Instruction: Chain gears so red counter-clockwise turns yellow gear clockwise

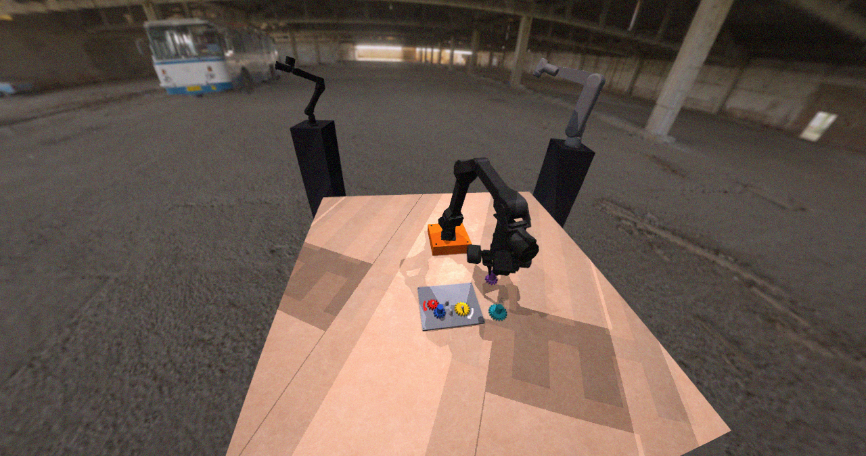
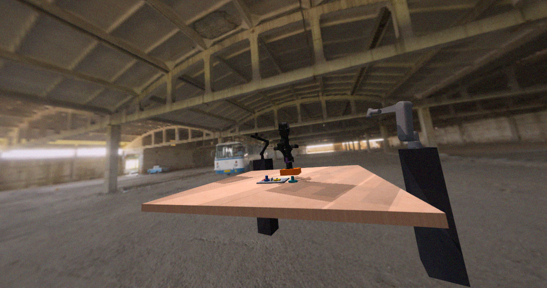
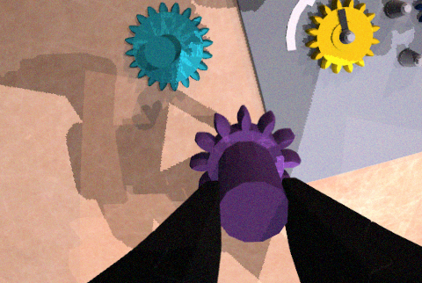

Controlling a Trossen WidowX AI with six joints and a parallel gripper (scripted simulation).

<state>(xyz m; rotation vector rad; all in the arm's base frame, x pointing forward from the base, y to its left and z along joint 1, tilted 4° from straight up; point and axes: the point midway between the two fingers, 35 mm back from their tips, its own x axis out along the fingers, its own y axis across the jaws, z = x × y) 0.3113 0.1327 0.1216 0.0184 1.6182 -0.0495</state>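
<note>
My gripper tip is 6 cm short of the blue gear, 16 cm to the left of it and 13 cm above it. From my gripper tip the other things lie so: purple gear (1 cm below); white arrow (5 cm ahead, 5 cm to the right, 15 cm below); teal gear (4 cm ahead, 5 cm to the left, 14 cm below).
</note>
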